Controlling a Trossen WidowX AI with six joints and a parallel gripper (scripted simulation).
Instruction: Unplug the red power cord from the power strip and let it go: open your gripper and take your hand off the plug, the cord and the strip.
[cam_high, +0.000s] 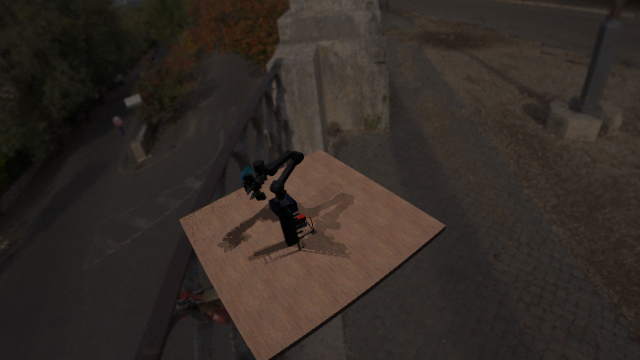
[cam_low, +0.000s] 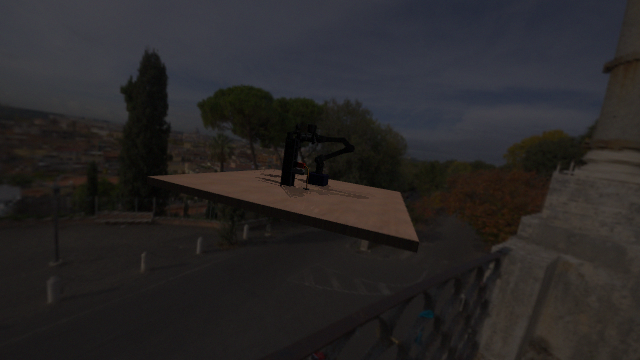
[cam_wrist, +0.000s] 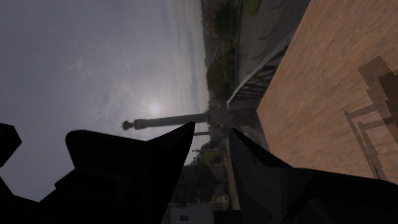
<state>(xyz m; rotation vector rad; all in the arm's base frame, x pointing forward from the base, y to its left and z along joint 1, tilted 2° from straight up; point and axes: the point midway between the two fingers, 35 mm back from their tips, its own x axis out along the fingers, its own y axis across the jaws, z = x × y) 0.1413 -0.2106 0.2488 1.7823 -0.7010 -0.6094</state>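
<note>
Now: gripper tip 15 cm short of the red plug, 21 cm to the right of it and 18 cm above it.
</note>
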